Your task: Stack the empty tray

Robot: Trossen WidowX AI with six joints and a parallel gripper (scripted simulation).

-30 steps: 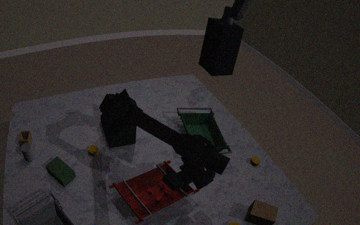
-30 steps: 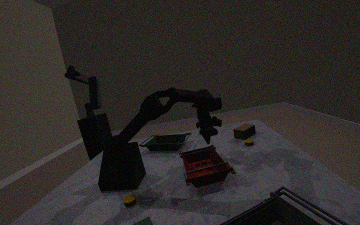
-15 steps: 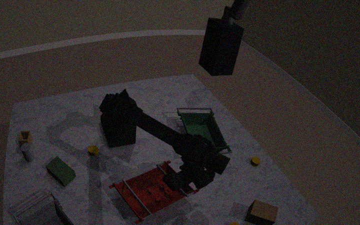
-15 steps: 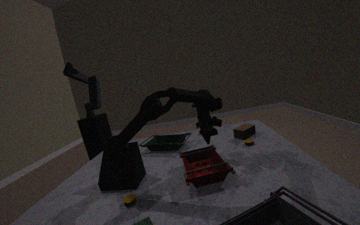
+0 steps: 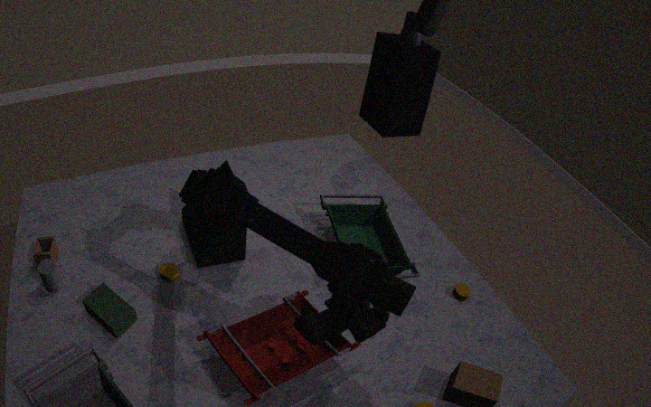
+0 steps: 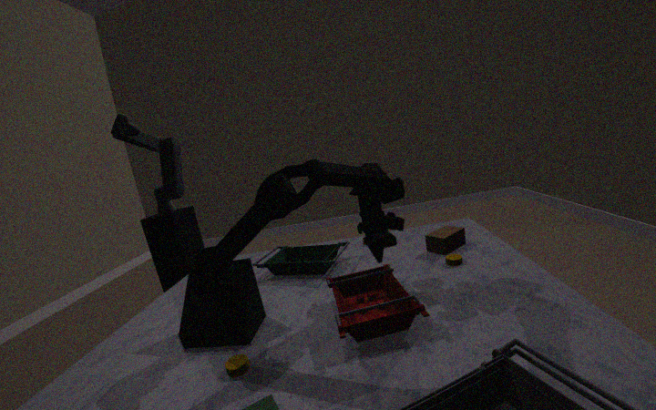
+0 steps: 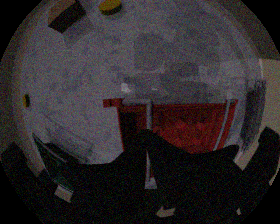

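The green tray lies 290 mm behind my gripper tip, 250 mm to the left of it and 40 mm below it. Round my gripper tip: green block 460 mm to the right, 230 mm behind, 70 mm below.
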